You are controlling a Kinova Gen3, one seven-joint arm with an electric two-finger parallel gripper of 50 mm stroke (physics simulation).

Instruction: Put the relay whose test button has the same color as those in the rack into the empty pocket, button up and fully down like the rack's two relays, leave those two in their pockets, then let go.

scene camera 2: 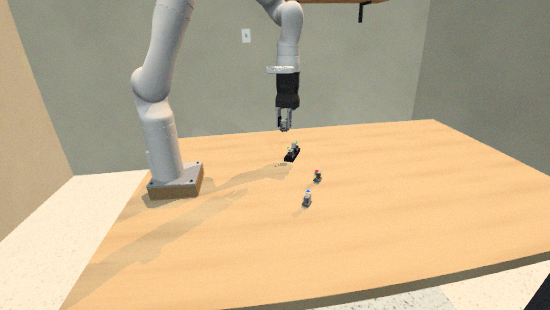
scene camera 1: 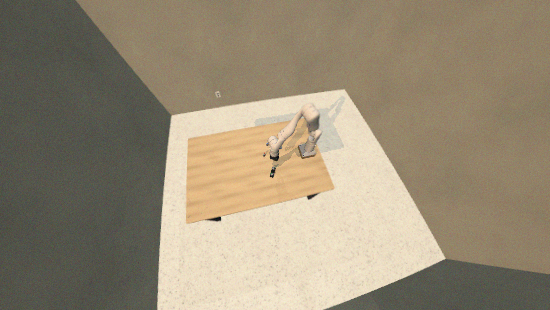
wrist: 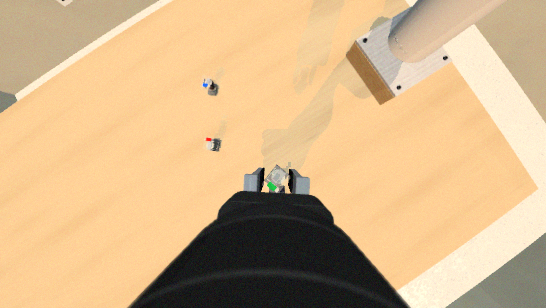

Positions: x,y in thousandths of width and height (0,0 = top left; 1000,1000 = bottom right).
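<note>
My gripper (scene camera 2: 515,411), (wrist: 506,573): visible.
</note>
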